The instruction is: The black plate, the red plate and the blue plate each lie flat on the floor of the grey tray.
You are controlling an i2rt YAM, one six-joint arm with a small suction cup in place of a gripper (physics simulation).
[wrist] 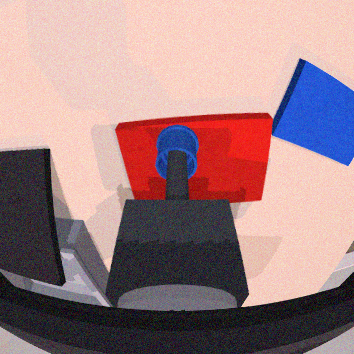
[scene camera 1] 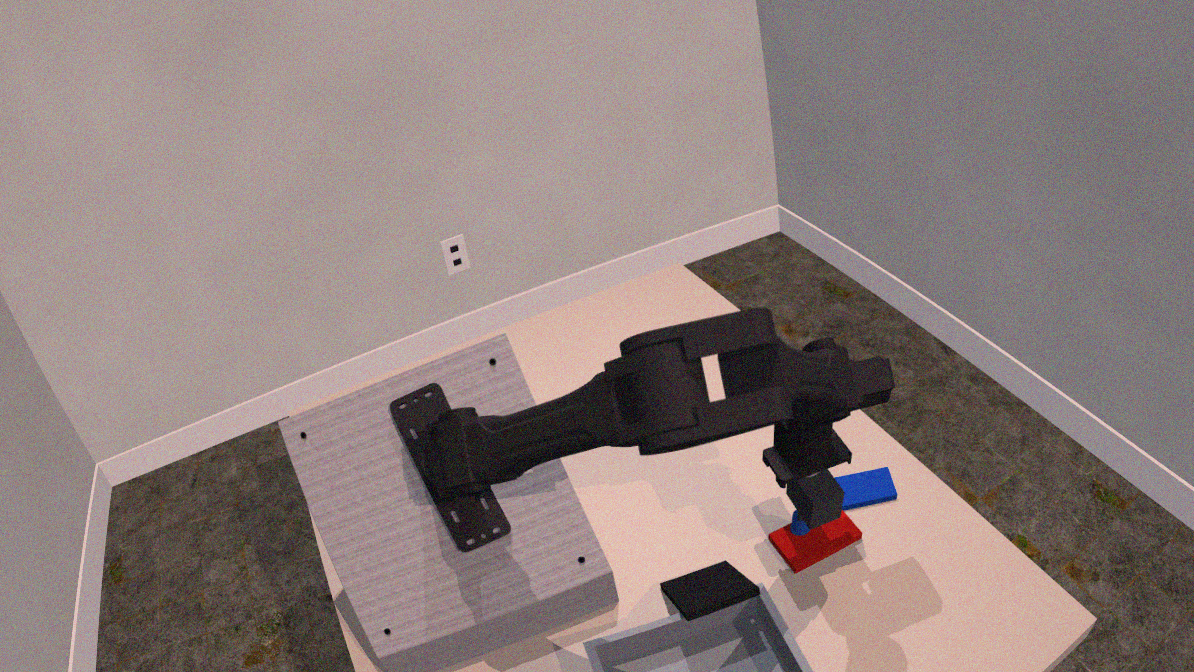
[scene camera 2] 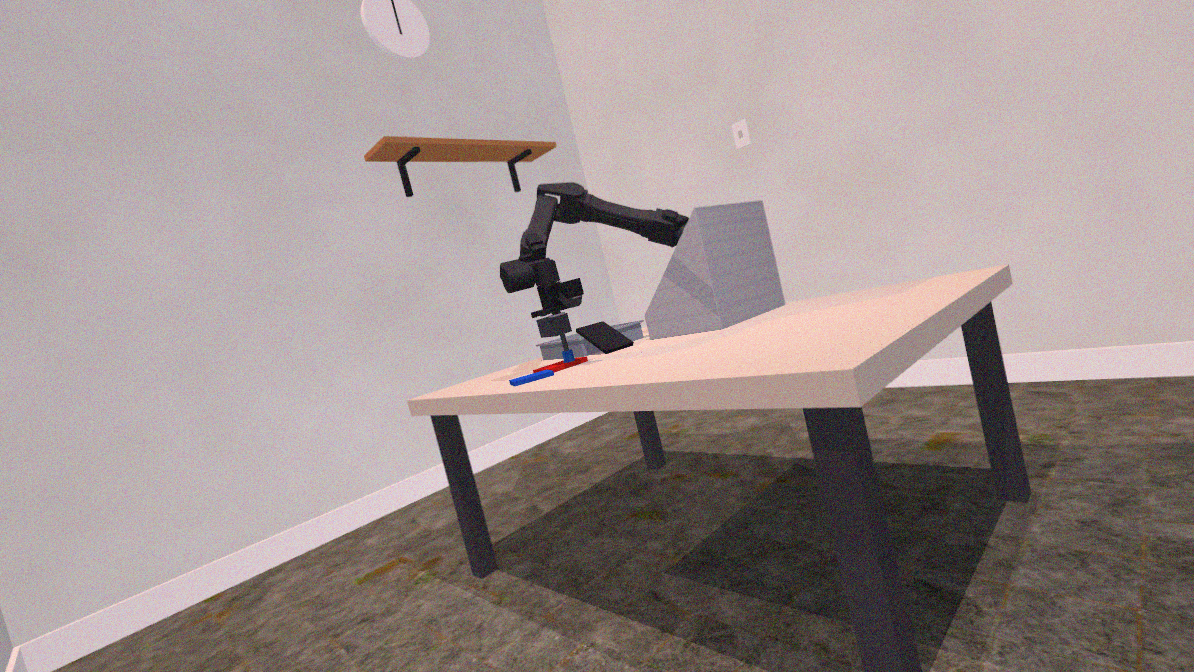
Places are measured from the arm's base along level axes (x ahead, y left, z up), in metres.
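Pixels of known places: hand, its tool point: point(wrist: 176, 137) point(scene camera 1: 799, 532) point(scene camera 2: 570, 364); arm's base, origin of its link: point(scene camera 1: 448, 469) point(scene camera 2: 702, 248).
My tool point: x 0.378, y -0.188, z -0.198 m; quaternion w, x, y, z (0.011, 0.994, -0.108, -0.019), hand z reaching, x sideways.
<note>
Ahead of a thing's pixels: the offset from my tool point to its top centre.
The red plate @[0.023 m right, 0.011 m ahead, 0.009 m up] point(scene camera 1: 821, 543) point(scene camera 2: 563, 364) point(wrist: 225, 158) lies flat on the table. My suction cup point(scene camera 1: 800, 526) point(scene camera 2: 568, 355) point(wrist: 177, 144) hangs over the red plate's left part, very close to its top; I cannot tell whether it touches. It holds nothing. The blue plate @[0.000 m left, 0.123 m ahead, 0.008 m up] point(scene camera 1: 867, 487) point(scene camera 2: 531, 378) point(wrist: 317, 112) lies flat on the table just beyond the red one. The black plate point(scene camera 1: 709, 590) point(scene camera 2: 604, 336) point(wrist: 24, 214) rests tilted on the rim of the grey tray @[0.167 m right, 0.248 m back, 0.048 m up] point(scene camera 1: 641, 643) point(scene camera 2: 632, 330) point(wrist: 84, 246), at the table's near edge in scene camera 1.
The arm's grey mounting block point(scene camera 1: 365, 470) point(scene camera 2: 720, 267) stands on the table beside the tray. The table edge runs close behind the blue plate. A wooden shelf point(scene camera 2: 456, 148) hangs on the wall, well above the arm.
</note>
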